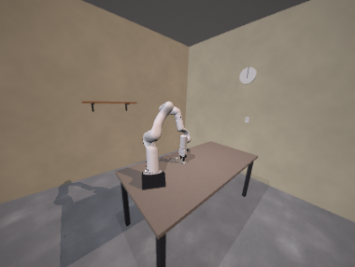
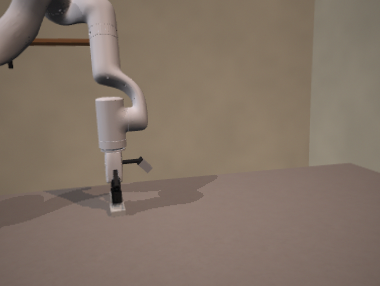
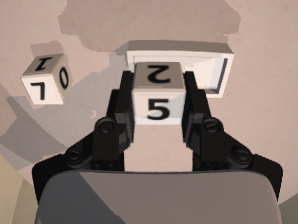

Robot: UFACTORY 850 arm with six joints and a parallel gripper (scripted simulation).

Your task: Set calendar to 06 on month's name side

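Now: the white calendar tray 20 mm to the right of my hand and 40 mm below it. From my hand the other things lie so: white number cube (10 mm below).
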